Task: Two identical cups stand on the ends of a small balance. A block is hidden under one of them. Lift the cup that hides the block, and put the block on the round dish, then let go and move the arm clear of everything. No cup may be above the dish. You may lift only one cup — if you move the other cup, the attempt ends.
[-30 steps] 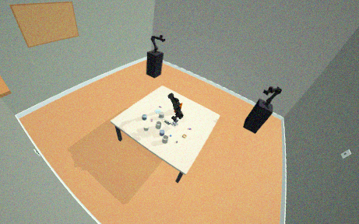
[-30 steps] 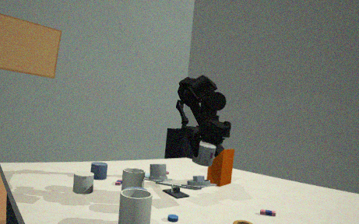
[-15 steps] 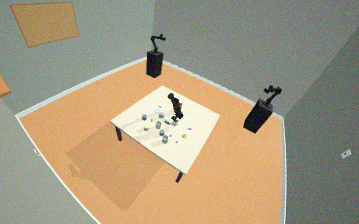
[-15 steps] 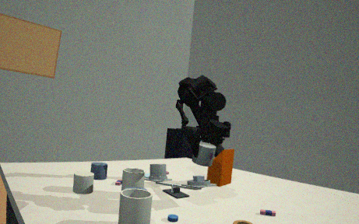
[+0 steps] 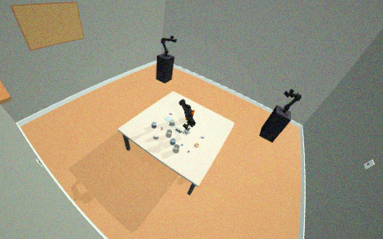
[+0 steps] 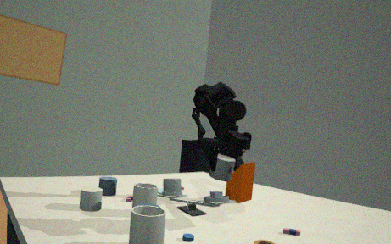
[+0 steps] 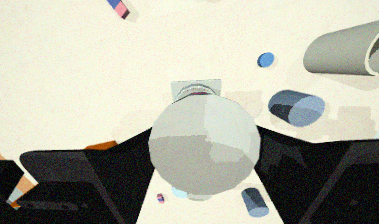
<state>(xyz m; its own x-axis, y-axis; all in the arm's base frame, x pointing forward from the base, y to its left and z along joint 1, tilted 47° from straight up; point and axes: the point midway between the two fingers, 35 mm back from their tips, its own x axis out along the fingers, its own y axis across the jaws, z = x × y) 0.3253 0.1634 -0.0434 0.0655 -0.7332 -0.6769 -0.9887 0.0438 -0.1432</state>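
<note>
My gripper tip is 110 mm past the pale blue round dish, 390 mm to the left of it and 170 mm above it. The rest, counted from my gripper tip: blue disc (170 mm ahead, 40 mm to the left, 160 mm below); then small balance (20 mm behind, 140 mm to the right, 130 mm below).
</note>
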